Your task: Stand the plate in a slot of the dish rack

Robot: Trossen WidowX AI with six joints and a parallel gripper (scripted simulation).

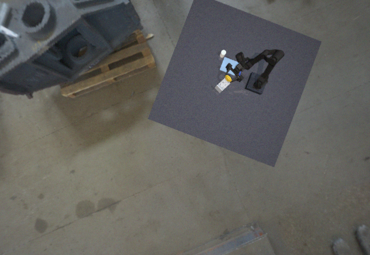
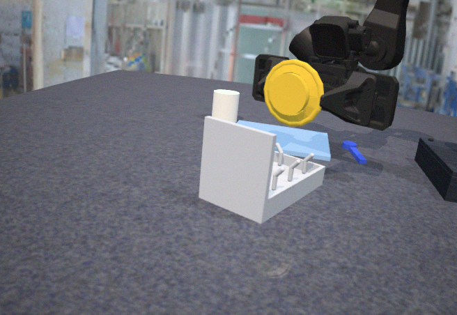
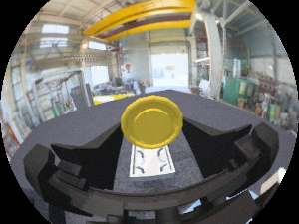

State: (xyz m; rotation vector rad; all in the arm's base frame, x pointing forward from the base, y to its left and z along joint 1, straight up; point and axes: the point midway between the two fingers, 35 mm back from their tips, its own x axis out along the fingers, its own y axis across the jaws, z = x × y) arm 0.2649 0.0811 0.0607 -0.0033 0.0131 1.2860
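Right now the white dish rack is 80 mm below my gripper tip and 30 mm to the left of it. Also, from my gripper tip: yellow plate: 10 mm to the right; then light blue mat: 160 mm to the right, 100 mm below, 40 mm ahead; then small blue spoon: 180 mm to the right, 90 mm below, 70 mm behind.
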